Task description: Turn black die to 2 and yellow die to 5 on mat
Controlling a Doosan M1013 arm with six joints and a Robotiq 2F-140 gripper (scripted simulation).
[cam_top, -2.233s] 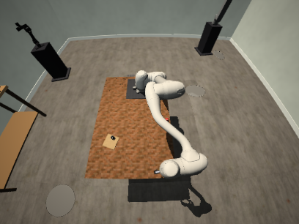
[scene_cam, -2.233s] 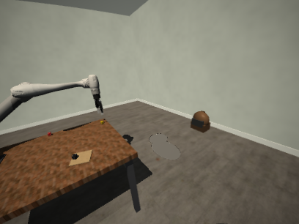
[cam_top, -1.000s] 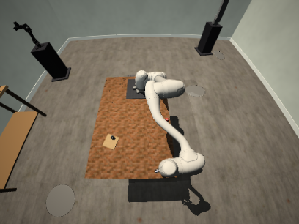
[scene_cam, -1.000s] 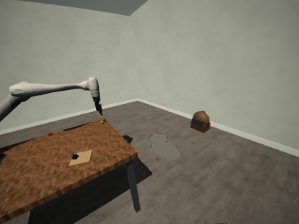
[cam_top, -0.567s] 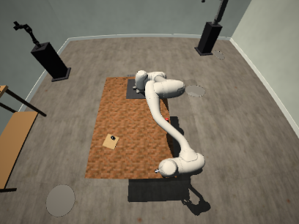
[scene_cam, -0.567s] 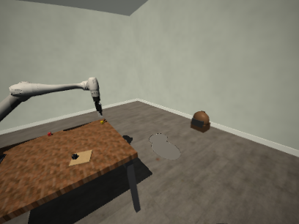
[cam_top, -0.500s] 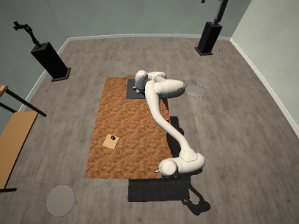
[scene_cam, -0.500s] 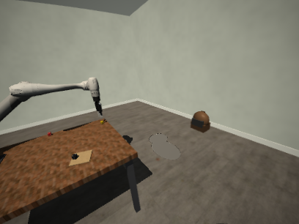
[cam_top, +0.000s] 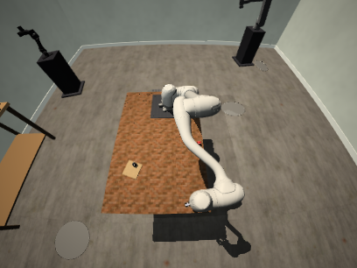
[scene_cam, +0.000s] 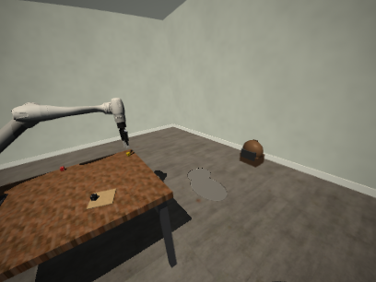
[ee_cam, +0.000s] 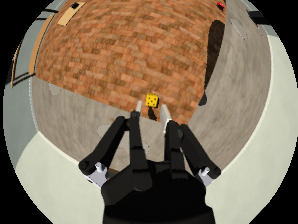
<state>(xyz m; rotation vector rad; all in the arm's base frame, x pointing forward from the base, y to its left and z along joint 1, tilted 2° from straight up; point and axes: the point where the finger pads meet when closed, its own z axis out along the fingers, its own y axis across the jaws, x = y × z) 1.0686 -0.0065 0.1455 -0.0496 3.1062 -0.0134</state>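
The yellow die lies 10 cm below my hand. Round my hand: black die 43 cm to the right, 42 cm behind, 10 cm below; then tan mat 46 cm to the right, 38 cm behind, 12 cm below; then red die 52 cm behind, 21 cm to the left, 10 cm below.
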